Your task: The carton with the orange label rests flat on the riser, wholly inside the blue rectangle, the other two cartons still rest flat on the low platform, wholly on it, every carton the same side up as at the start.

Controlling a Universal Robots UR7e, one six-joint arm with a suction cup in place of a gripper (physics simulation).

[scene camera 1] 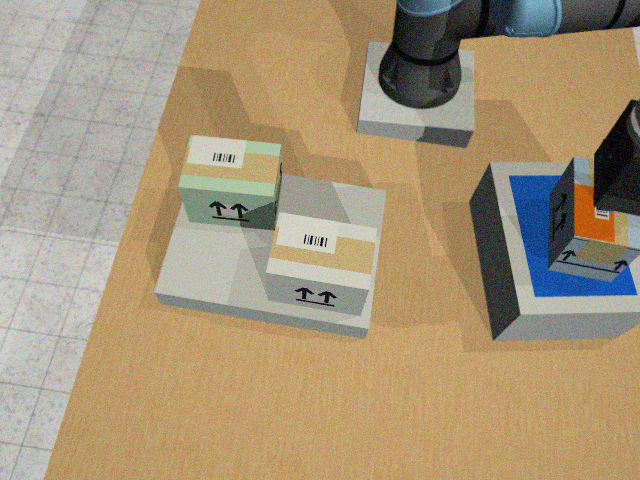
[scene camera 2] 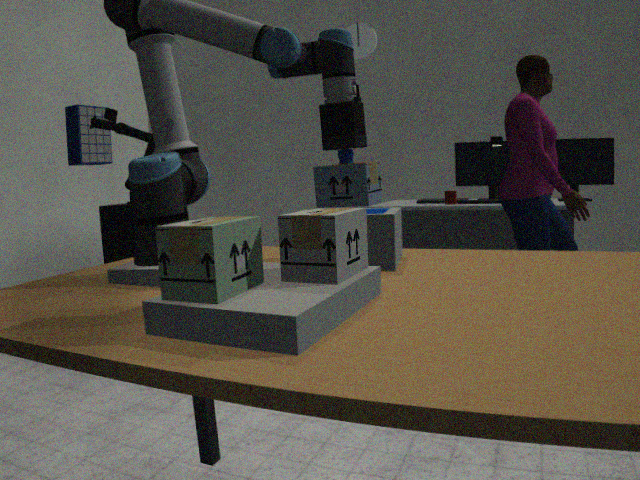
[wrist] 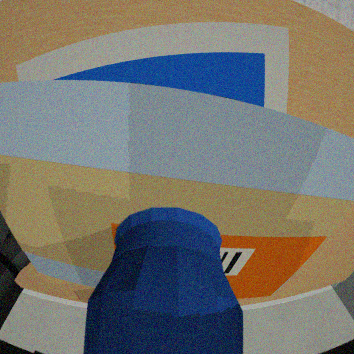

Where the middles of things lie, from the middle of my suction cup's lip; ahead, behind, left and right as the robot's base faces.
Right now my suction cup is 18 cm above the riser (scene camera 1: pixel 510 207) and 1 cm past it. From my suction cup the other things lie so: low platform (scene camera 1: pixel 219 269) 43 cm to the right, 22 cm below, 7 cm ahead.
